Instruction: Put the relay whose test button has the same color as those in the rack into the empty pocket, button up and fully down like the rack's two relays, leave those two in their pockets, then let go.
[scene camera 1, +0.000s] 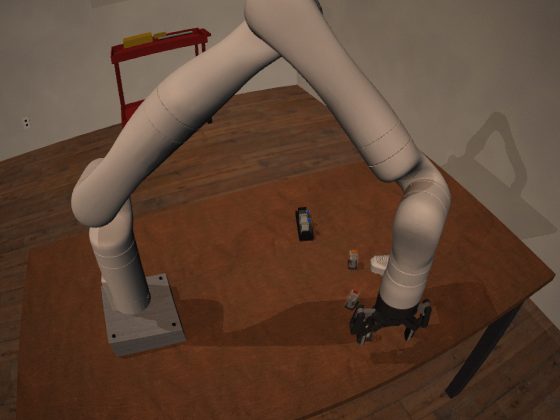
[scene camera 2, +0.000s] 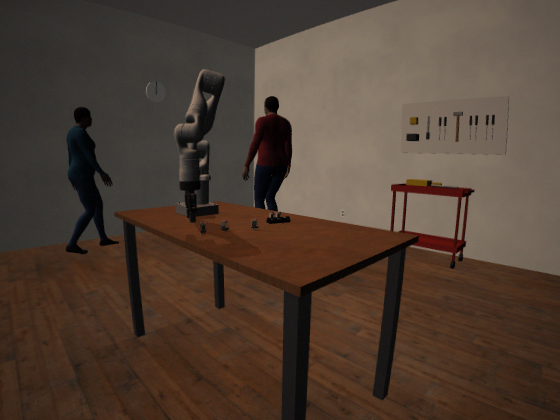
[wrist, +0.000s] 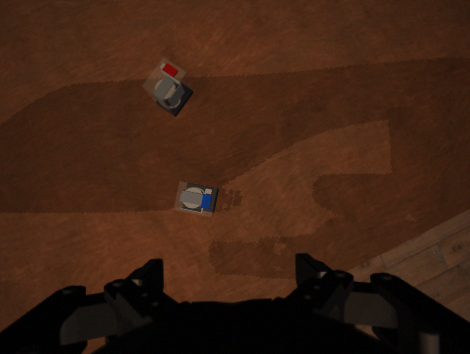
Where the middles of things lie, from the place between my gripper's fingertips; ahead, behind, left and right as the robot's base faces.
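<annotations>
Relative to the blue-button relay (wrist: 191, 198), my hand is 4 cm above, 1 cm past and 5 cm to the right of it. The red-button relay (wrist: 168, 85) is 14 cm to the left of my hand, 1 cm behind it and 4 cm below it.
</annotations>
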